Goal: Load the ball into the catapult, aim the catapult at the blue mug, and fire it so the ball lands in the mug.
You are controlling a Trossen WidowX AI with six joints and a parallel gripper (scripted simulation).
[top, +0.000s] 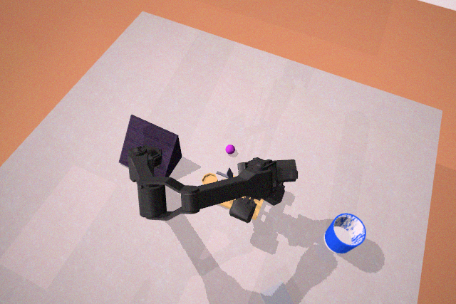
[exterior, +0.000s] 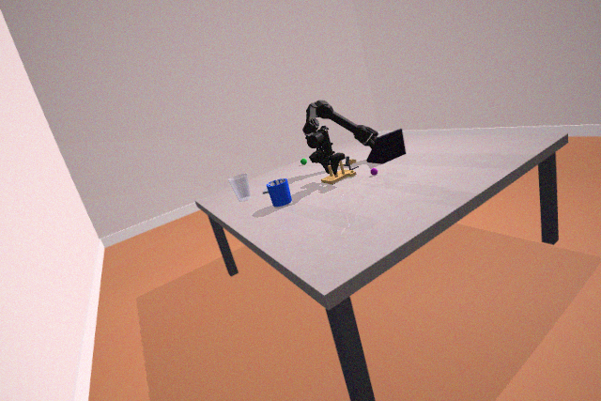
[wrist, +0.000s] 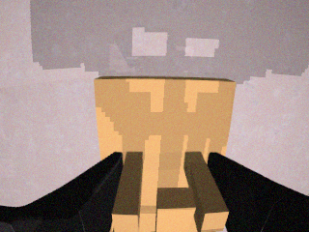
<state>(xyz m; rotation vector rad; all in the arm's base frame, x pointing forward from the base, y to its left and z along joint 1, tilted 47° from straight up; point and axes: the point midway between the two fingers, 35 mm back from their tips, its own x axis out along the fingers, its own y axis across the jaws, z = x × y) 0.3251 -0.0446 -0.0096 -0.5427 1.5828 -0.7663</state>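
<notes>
Now: the purple ball 110 mm behind my gripper tip, 160 mm to the left of it and 20 mm below it. Also, from my gripper tip: blue mug 280 mm ahead, 20 mm to the right, 10 mm below; then wooden catapult 60 mm behind, 20 mm to the left, 20 mm above; then grey flat piece 170 mm ahead, 250 mm to the right, 30 mm below.
</notes>
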